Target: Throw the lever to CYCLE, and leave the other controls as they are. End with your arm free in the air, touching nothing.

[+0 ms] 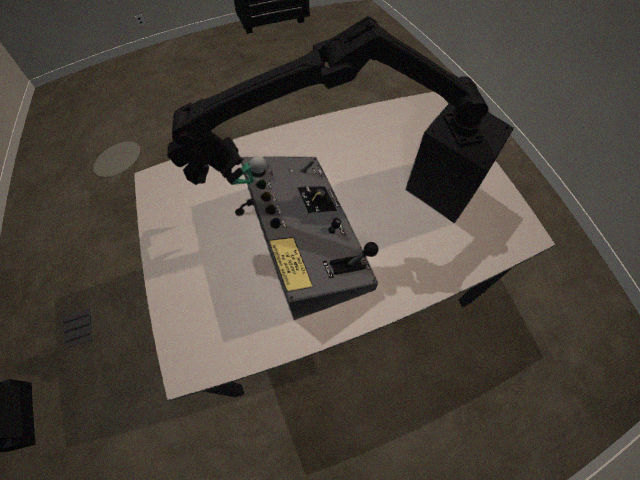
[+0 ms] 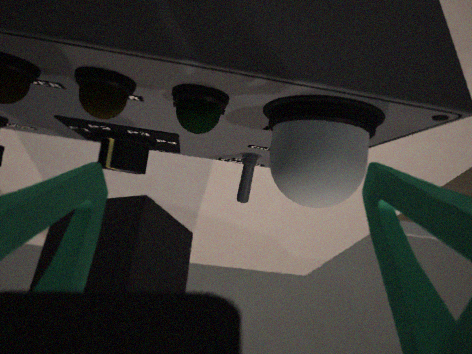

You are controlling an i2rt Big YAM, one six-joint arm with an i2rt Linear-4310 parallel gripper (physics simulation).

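Where they show: gripper, between the fingertips: (image 1: 245, 171) (image 2: 235, 177); arm's base, origin of its link: (image 1: 462, 129).
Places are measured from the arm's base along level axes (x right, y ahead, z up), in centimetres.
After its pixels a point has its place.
A grey control console (image 1: 310, 232) {x -15.1, y 49.4, z -18.3 cm} (image 2: 300, 45) {x 5.2, y 65.1, z -15.2 cm} lies on the table. A large black ball-ended lever (image 1: 370, 249) {x -25.9, y 35.4, z -13.7 cm} leans from a slot at its near right end. A smaller black lever (image 1: 334, 225) {x -14.8, y 42.4, z -17.4 cm}, a selector knob (image 1: 316, 195) {x -3.5, y 45.2, z -17.4 cm} and a thin grey toggle lever (image 2: 245, 179) {x 9.5, y 45.6, z -18.8 cm} are on its face. A black ball-ended crank (image 1: 239, 211) {x 4.1, y 70.2, z -29.4 cm} sticks out from its left side. The labels are too small to read. My gripper (image 1: 246, 174) {x 2.7, y 64.4, z -8.2 cm} (image 2: 235, 177) {x 2.7, y 64.4, z -8.2 cm} is open and empty, at the console's far left corner near the white dome (image 1: 257, 165) {x 6.3, y 61.0, z -10.6 cm} (image 2: 320, 162) {x 7.3, y 62.8, z -10.8 cm}; whether it touches is unclear.
A green lamp (image 1: 261, 183) {x 1.0, y 60.6, z -12.8 cm} (image 2: 200, 110) {x 1.6, y 61.4, z -13.1 cm} and an amber lamp (image 1: 265, 196) {x -3.8, y 60.1, z -13.0 cm} (image 2: 104, 95) {x -2.9, y 60.7, z -13.1 cm} stand in a row beside the dome. A yellow notice (image 1: 292, 263) {x -25.1, y 56.0, z -14.8 cm} lies on the console. My arm's black base block (image 1: 439, 175) {x -5.8, y 6.5, z -13.8 cm} (image 2: 160, 245) {x 6.3, y 6.1, z -22.7 cm} stands on the white table (image 1: 180, 356) {x -41.0, y 93.7, z -30.0 cm}.
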